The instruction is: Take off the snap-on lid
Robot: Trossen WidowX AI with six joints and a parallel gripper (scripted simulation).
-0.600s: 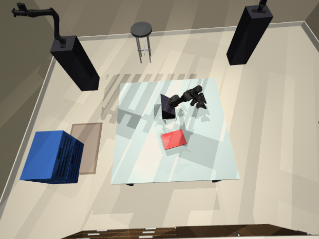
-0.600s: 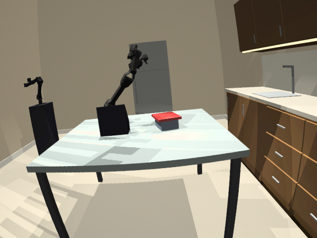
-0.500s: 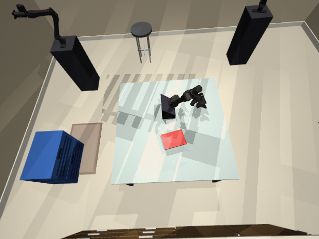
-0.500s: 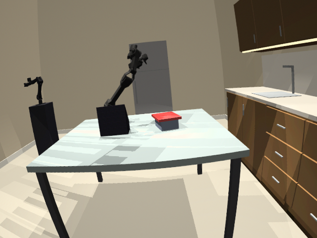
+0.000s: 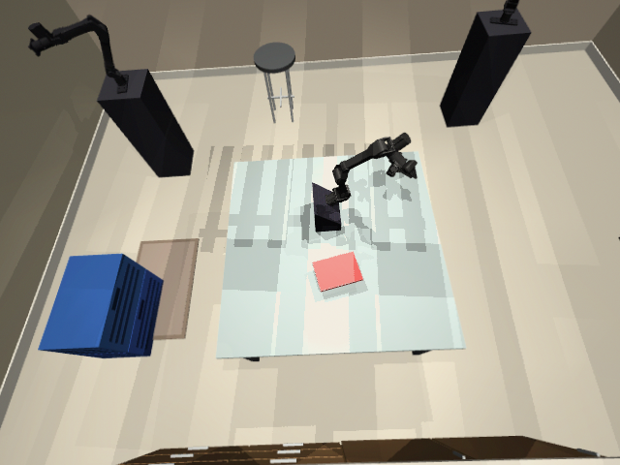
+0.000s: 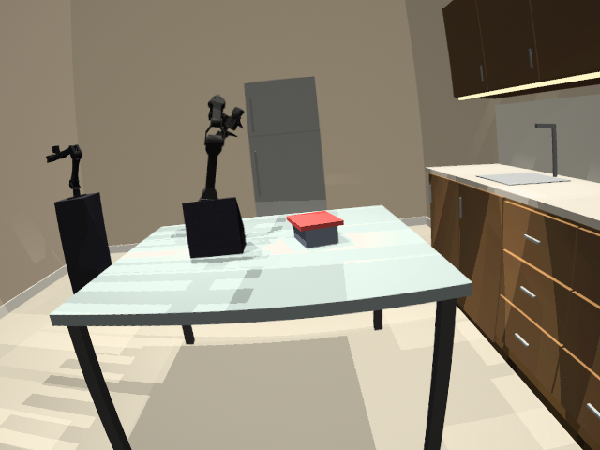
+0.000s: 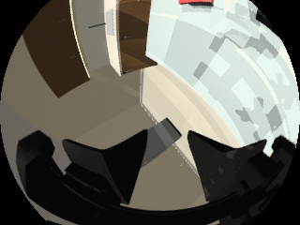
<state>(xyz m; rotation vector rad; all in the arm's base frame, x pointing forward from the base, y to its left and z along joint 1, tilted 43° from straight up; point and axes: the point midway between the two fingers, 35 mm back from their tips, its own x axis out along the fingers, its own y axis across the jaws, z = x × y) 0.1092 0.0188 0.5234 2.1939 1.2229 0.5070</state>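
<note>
My gripper tip is 400 mm above the lid, 390 mm to the left of it and 310 mm short of it. From my gripper tip the other things lie so: grey storage box 440 mm below, 390 mm to the right, 310 mm ahead.
</note>
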